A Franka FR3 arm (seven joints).
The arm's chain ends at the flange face. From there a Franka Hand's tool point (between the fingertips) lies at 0.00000 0.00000 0.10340 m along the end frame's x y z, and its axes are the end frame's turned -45 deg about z.
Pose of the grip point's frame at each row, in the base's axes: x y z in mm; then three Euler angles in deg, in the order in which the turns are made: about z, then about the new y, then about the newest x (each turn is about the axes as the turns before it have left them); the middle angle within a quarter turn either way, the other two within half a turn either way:
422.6 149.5 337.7 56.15 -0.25 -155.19
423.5 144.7 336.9 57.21 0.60 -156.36
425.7 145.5 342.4 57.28 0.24 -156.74
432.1 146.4 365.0 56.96 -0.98 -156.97
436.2 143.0 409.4 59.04 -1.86 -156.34
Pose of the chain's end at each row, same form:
458.4 125.0 431.6 13.97 17.07 -161.72
458.9 123.1 431.6 14.60 16.91 -163.23
460.3 123.8 437.4 14.66 16.39 -163.26
465.1 123.0 460.1 14.52 15.34 -162.58
470.2 119.0 504.1 16.91 15.11 -161.49

